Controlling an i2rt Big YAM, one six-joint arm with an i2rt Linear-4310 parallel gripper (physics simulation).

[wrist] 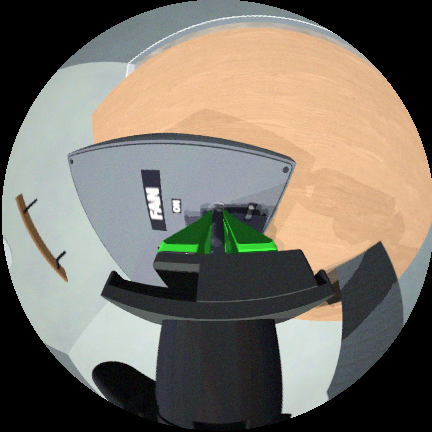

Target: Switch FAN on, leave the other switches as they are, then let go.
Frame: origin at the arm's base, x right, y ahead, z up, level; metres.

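Seen in the pictures: gripper, fingertip midpoint: [217, 214].
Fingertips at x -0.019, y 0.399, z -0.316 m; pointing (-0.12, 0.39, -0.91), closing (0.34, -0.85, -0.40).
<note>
Offsets run from my fingertips to a thing's top centre. "spot": to the spot under its first point. Level surfaces: height alone.
The grey switch panel [115, 175] shows in the wrist view, with the FAN label {dz +0.026, dx -0.017, dy +0.067 m} [154, 200] and the ON label {spot: dz +0.009, dx -0.011, dy +0.044 m} [176, 205] left of the FAN switch. The switch's other label [251, 211] lies in shadow to the right. The FAN switch lever {spot: dz +0.029, dx +0.007, dy -0.012 m} [217, 234] shows as a dark strip between the green fingers, with its round base just beyond the fingertips. My gripper [217, 214] is shut on this lever. The lever's tilt is hard to tell from here. The other switches are hidden behind the fingers and the gripper body.
The panel stands over a wooden table top {dz -0.107 m} [250, 75]. The gripper's shadow falls across the panel's right part and the table. A brown bar with two dark pegs [40, 242] shows at the far left. A dark grey curved surface [370, 300] is at the lower right.
</note>
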